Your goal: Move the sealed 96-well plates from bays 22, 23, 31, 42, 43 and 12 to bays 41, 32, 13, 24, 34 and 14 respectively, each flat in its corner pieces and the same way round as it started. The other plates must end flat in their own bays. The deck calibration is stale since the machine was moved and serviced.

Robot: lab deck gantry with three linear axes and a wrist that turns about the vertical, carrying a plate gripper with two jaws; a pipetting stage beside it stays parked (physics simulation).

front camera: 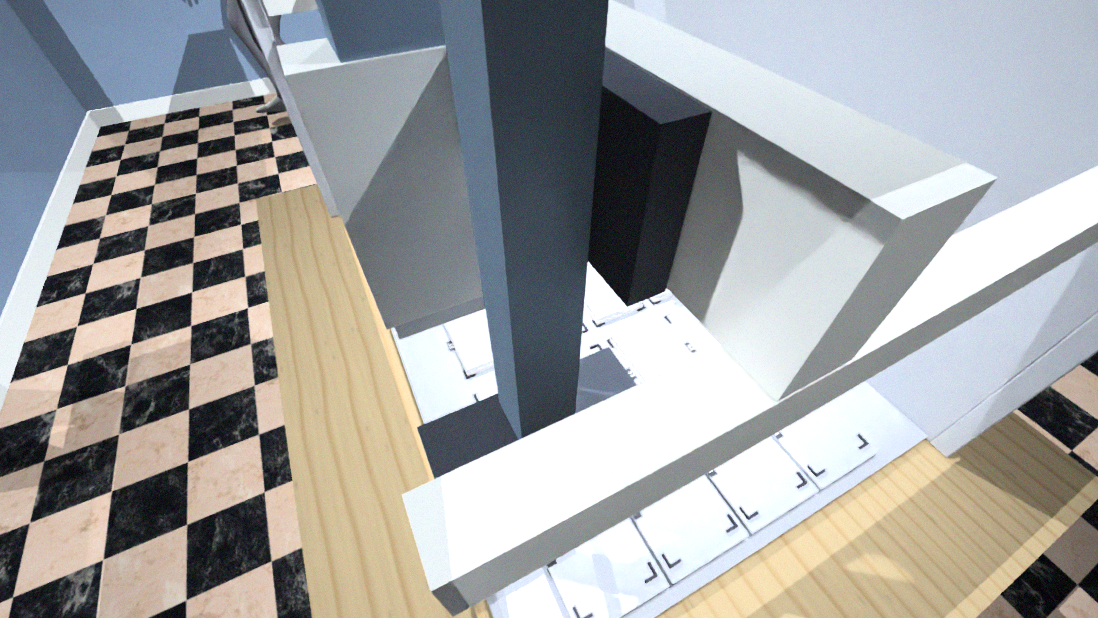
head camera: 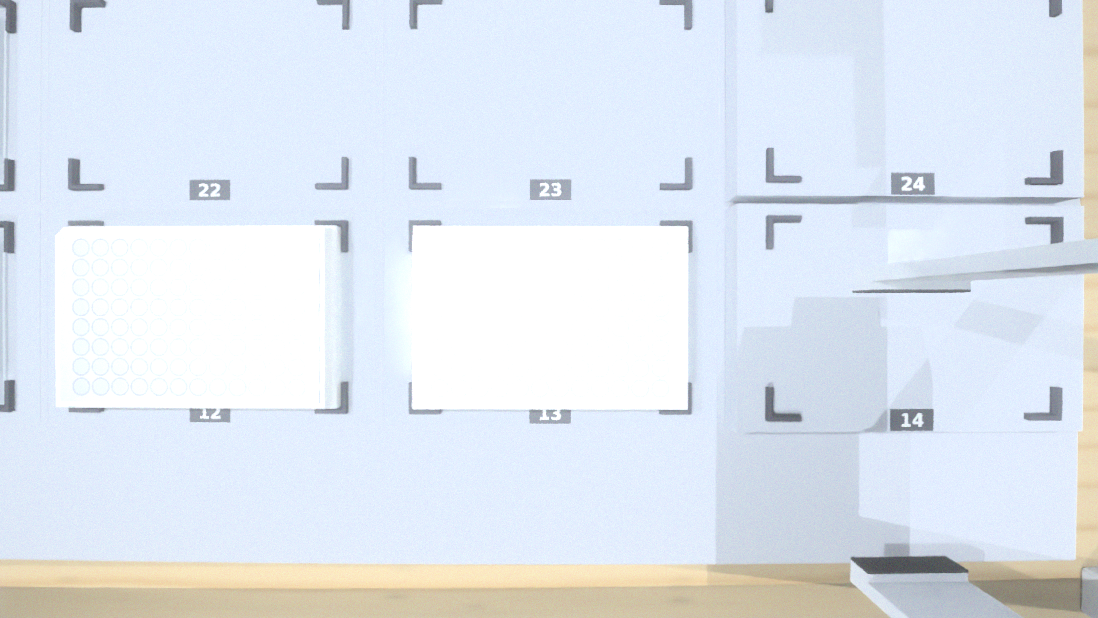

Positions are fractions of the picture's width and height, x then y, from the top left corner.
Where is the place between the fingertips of my gripper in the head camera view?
0.82,0.69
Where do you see a bay 24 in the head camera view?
At 0.89,0.16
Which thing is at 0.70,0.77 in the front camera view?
A bay 34.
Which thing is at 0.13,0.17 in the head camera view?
A bay 22.
